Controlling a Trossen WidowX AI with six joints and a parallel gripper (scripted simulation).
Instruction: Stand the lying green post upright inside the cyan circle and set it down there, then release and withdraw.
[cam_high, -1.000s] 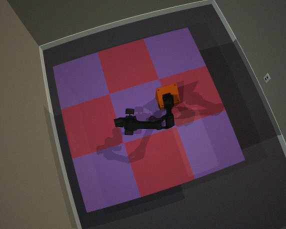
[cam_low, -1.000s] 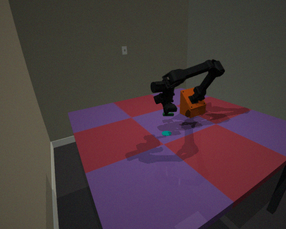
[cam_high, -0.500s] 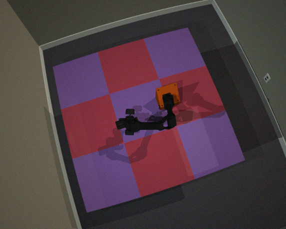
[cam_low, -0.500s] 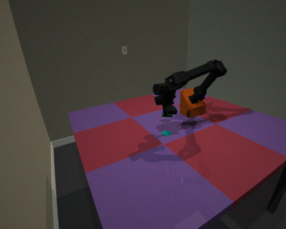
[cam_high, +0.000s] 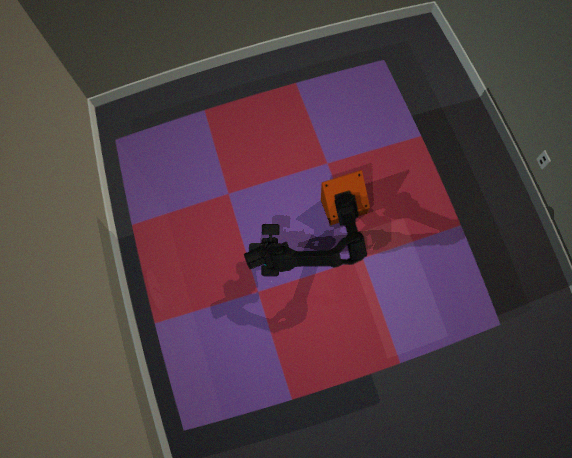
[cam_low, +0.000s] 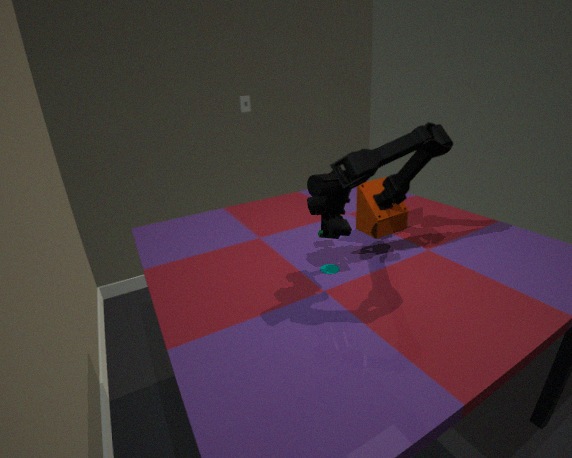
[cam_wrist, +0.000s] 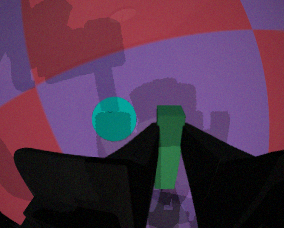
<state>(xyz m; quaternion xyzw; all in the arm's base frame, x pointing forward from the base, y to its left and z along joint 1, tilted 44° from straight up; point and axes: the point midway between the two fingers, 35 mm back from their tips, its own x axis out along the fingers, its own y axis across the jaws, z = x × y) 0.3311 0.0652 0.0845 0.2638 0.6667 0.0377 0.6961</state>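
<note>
My gripper tip is now 30 mm to the right of the cyan circle and 110 mm above it. Round my gripper tip: green post: 20 mm behind.
</note>
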